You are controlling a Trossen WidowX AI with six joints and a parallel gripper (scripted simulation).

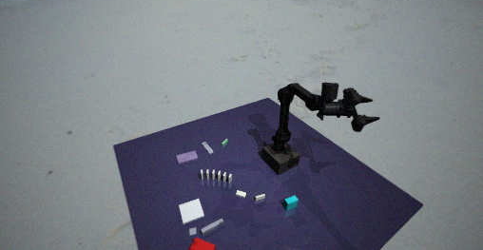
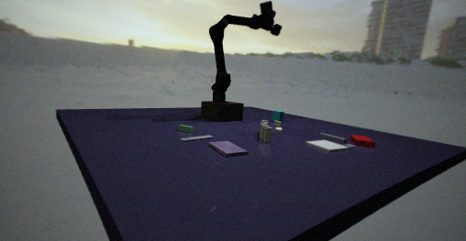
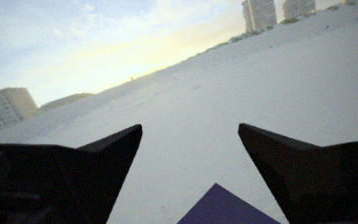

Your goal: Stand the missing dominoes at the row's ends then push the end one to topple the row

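Now: gripper tip 610 mm short of the grey bar, 280 mm to the left of it and 550 mm above it. From my gripper tip the other things lie so: cube: 250 mm ahead, 120 mm to the right, 520 mm below; then green block: 220 mm ahead, 710 mm to the right, 540 mm below; then red block: 700 mm ahead, 220 mm to the right, 540 mm below.
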